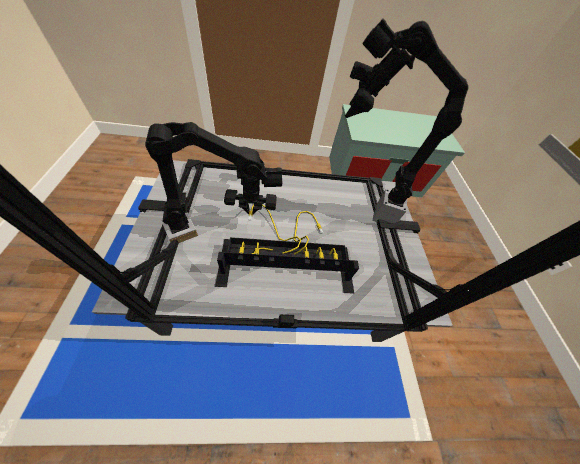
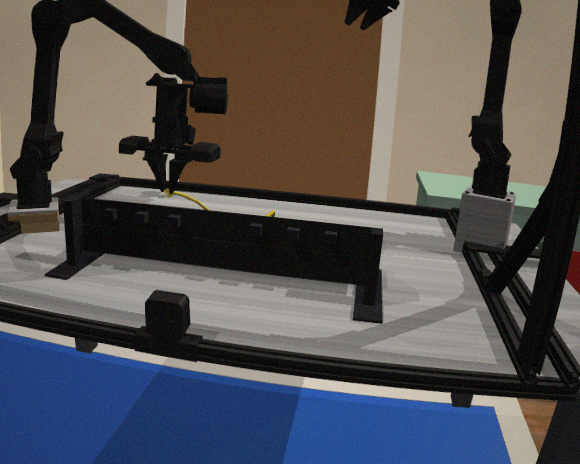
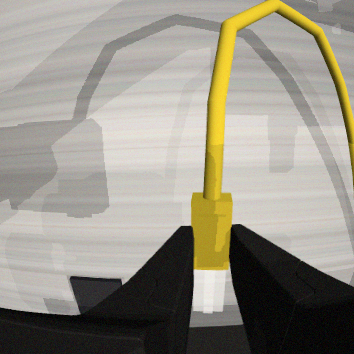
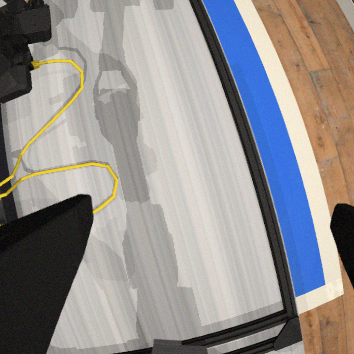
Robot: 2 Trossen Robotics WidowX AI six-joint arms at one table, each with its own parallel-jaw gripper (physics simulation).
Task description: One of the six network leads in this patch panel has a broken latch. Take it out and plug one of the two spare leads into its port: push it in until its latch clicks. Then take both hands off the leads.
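Where they show: left gripper, fingertip midpoint: [image 1: 250,213] [image 2: 167,193] [image 3: 209,236] [image 4: 31,65]; right gripper, fingertip midpoint: [image 1: 348,110] [image 2: 354,26] [image 4: 219,212]; left arm's base, link origin: [image 1: 178,224] [image 2: 33,204]; right arm's base, link origin: [image 1: 395,199] [image 2: 490,193].
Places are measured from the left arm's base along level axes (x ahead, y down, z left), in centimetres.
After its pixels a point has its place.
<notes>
My left gripper [image 1: 250,213] @(x 26.0, y -3.3, z -9.9 cm) [image 2: 168,191] @(x 26.0, y -3.3, z -9.9 cm) [image 3: 209,236] @(x 26.0, y -3.3, z -9.9 cm) is shut on the yellow body of a network lead [image 3: 212,250] @(x 25.9, y -4.1, z -10.0 cm) [image 4: 60,61] @(x 29.7, y -2.1, z -5.7 cm), behind the patch panel [image 1: 290,264] @(x 28.8, y -0.8, z -35.8 cm) [image 2: 215,245] @(x 28.2, y -1.2, z -35.4 cm) and above the table. The lead's clear tip points down between the fingers. The other loose lead [image 1: 305,213] @(x 50.5, y 4.1, z -14.6 cm) [image 4: 92,164] @(x 46.5, y 3.9, z -15.5 cm) arches behind the panel; its plug [image 1: 320,230] @(x 51.0, y 3.8, z -26.4 cm) has a clear tip. Yellow plugs [image 1: 242,248] @(x 15.7, y -5.1, z -24.0 cm) [image 1: 306,254] @(x 34.4, y -5.1, z -36.8 cm) stand in the panel, two at the left and three at the right. No upright plug shows at the third position from the left. Latch condition is too small to tell. My right gripper [image 1: 348,115] @(x 63.9, y -37.8, z -9.4 cm) [image 2: 356,24] @(x 63.9, y -37.8, z -9.4 cm) [image 4: 219,212] @(x 63.9, y -37.8, z -9.4 cm) is open, raised high at the right.
The leads' cables cross over the middle of the panel. The panel stands on two feet [image 1: 348,285] @(x 45.3, y 4.0, z -52.1 cm) [image 2: 368,314] @(x 44.5, y 4.0, z -53.2 cm). A black frame [image 1: 235,321] @(x 3.7, y 5.0, z -42.5 cm) [image 2: 280,364] @(x 29.1, y 5.5, z -59.1 cm) edges the table, with a small black box [image 1: 286,320] @(x 17.1, y -1.0, z -51.8 cm) [image 2: 167,314] @(x 17.4, y 0.6, z -52.6 cm) on its front bar. A green cabinet [image 1: 395,131] stands behind at the right.
</notes>
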